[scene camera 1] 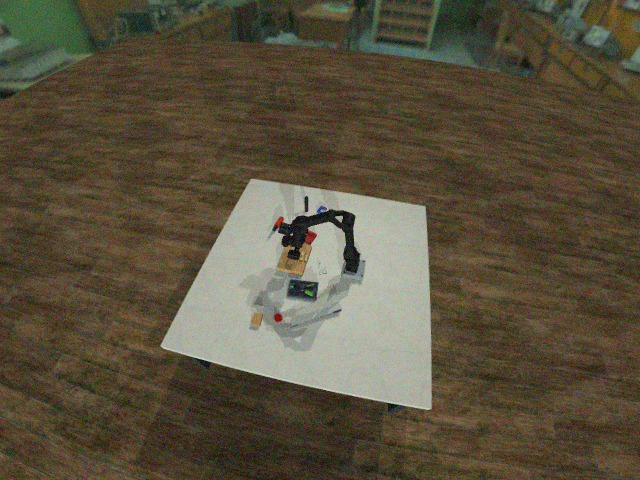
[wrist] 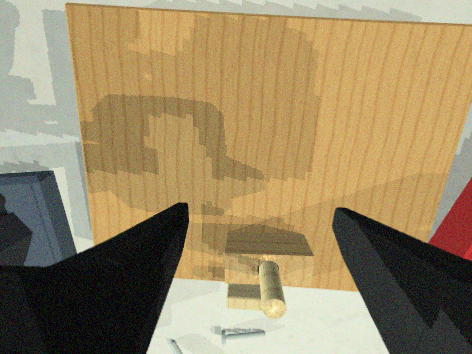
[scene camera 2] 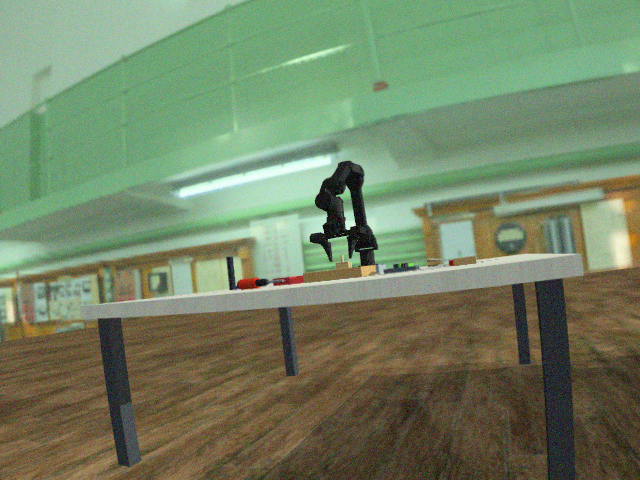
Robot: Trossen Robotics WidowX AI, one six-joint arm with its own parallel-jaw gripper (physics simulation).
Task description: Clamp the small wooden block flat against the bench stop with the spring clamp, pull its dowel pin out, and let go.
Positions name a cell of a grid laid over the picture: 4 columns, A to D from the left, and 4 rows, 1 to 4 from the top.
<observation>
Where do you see a wooden board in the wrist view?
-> At C2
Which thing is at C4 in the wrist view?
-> A dowel pin.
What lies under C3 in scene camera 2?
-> A wooden board.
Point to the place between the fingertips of my gripper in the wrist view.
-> At C3
</observation>
